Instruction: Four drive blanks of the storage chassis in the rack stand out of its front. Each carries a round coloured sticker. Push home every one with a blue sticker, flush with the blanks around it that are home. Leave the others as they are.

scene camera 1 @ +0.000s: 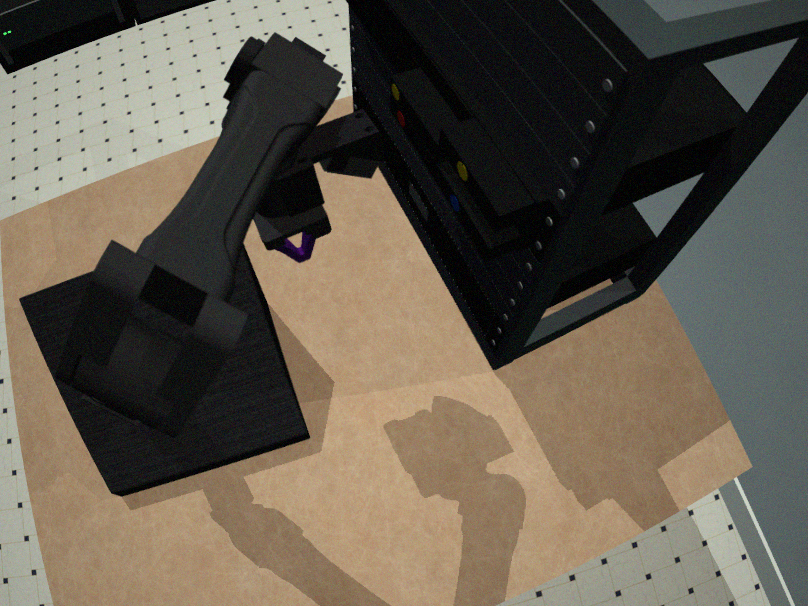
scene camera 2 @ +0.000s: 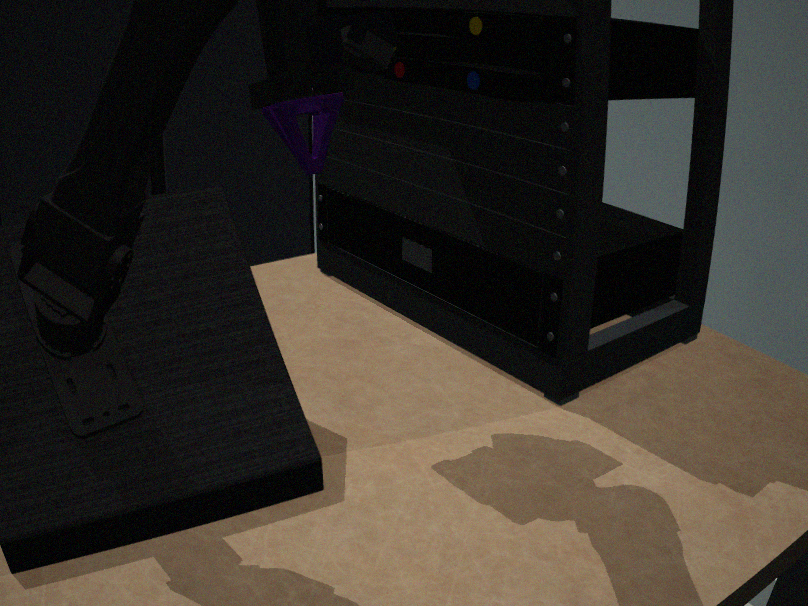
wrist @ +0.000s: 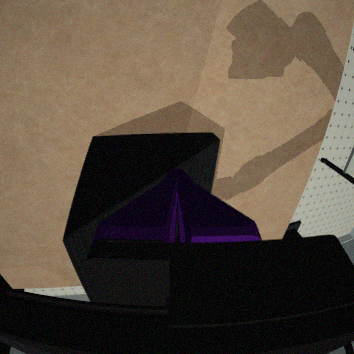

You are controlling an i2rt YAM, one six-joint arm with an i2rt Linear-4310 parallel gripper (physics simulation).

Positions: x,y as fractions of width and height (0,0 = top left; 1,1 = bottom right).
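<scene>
You'd see my gripper (scene camera 1: 0.38,0.43) from the scene camera, and the gripper's there in the wrist view (wrist: 0.50,0.50) too. There's also a rack (scene camera 2: 0.57,0.31), and you'd get the rack again in scene camera 1 (scene camera 1: 0.64,0.24), but in the wrist view the rack is out of frame.
</scene>
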